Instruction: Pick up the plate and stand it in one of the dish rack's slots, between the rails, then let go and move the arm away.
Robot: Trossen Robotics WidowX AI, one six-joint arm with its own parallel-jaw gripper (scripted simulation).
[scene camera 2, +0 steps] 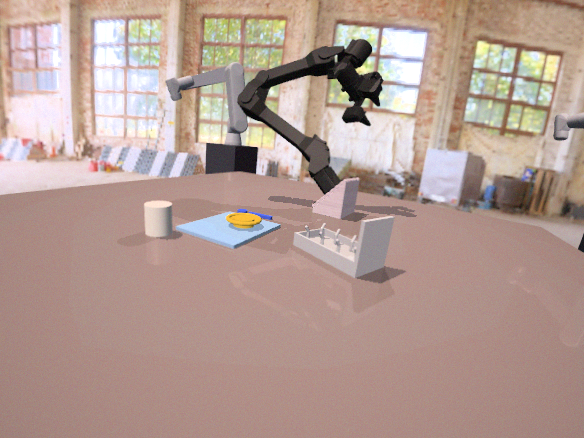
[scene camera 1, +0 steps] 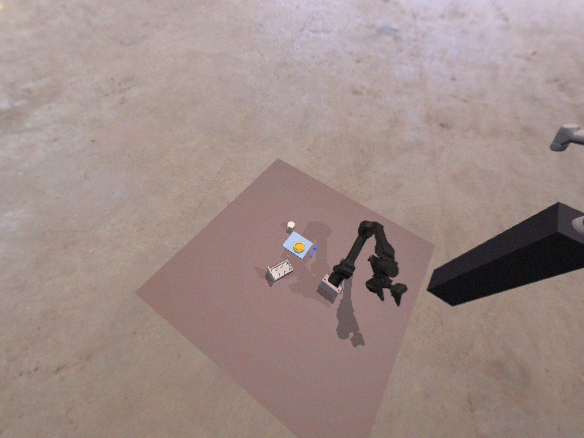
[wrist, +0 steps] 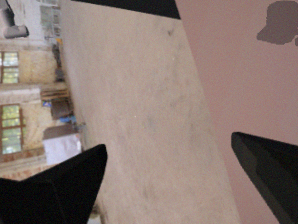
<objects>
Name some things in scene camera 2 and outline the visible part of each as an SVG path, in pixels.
My gripper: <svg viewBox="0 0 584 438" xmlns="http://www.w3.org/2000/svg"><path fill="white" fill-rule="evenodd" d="M380 73L370 72L358 75L357 79L349 86L341 88L342 92L347 92L349 95L348 100L355 102L353 107L346 108L342 120L345 123L359 122L366 126L371 126L366 116L366 111L364 112L361 105L365 98L369 98L377 107L380 106L379 95L382 91L381 84L384 81Z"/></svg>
A white dish rack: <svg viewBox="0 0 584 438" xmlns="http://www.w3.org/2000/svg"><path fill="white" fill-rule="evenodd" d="M395 217L387 216L362 220L358 242L355 241L356 235L350 239L339 234L341 229L334 232L324 228L326 223L323 223L320 229L309 230L306 225L306 231L294 233L293 245L356 278L384 267Z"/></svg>
</objects>
